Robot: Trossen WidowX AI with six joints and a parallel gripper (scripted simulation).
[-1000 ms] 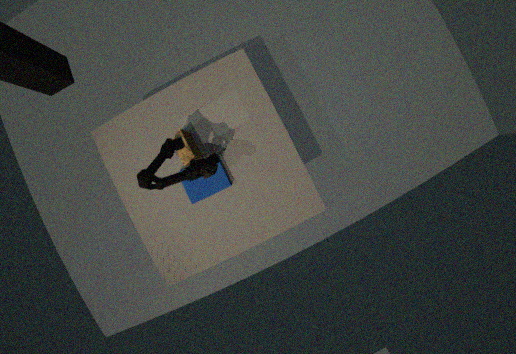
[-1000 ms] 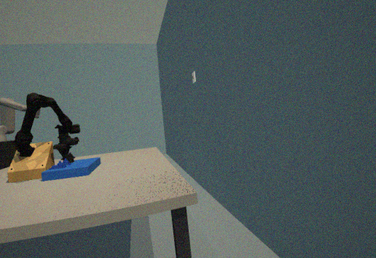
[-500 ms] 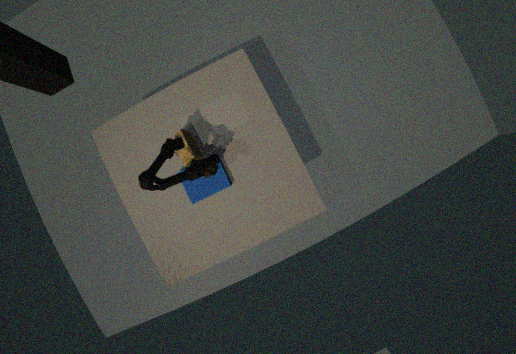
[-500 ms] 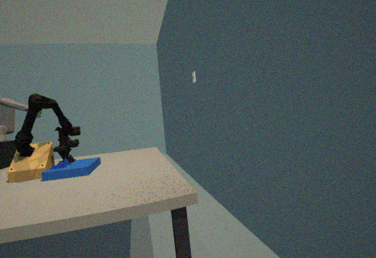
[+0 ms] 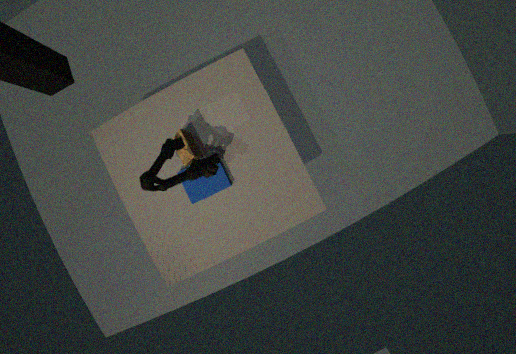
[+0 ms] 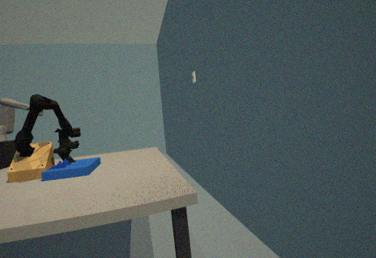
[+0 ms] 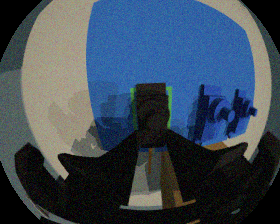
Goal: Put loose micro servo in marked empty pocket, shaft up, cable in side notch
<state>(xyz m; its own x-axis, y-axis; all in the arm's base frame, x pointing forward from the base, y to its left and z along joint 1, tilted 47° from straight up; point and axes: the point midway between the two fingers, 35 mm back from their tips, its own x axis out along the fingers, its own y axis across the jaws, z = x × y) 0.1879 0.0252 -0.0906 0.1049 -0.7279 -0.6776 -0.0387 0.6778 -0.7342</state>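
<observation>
The blue robot deck is 130 mm ahead of my gripper tip, 70 mm to the right of it and 30 mm below it.
</observation>
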